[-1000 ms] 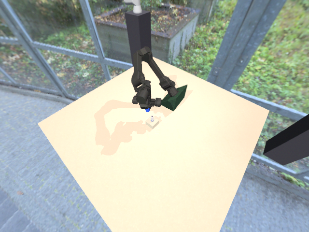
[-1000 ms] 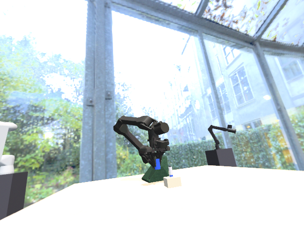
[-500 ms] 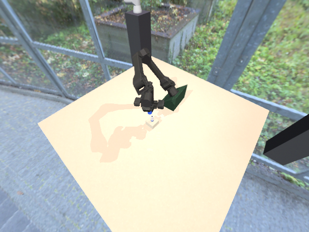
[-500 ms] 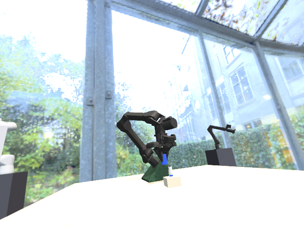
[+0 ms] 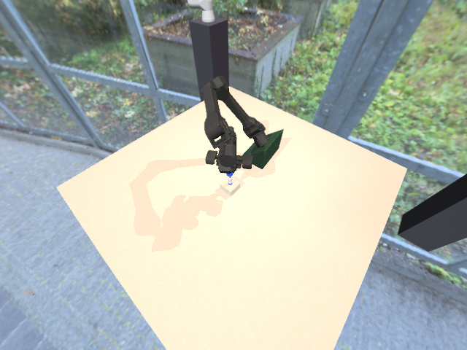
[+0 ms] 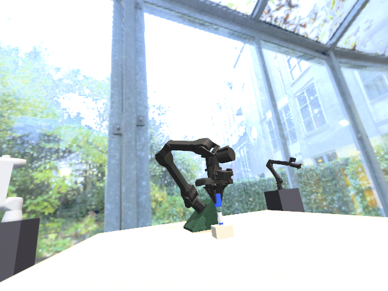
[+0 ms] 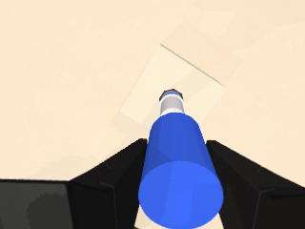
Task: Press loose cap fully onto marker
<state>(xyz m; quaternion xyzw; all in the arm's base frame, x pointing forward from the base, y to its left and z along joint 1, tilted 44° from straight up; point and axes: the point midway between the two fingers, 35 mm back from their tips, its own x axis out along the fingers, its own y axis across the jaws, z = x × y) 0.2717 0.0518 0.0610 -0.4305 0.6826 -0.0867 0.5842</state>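
My gripper tip is now 11 cm above the holder block. Also, from my gripper tip: blue cap (1 cm above).
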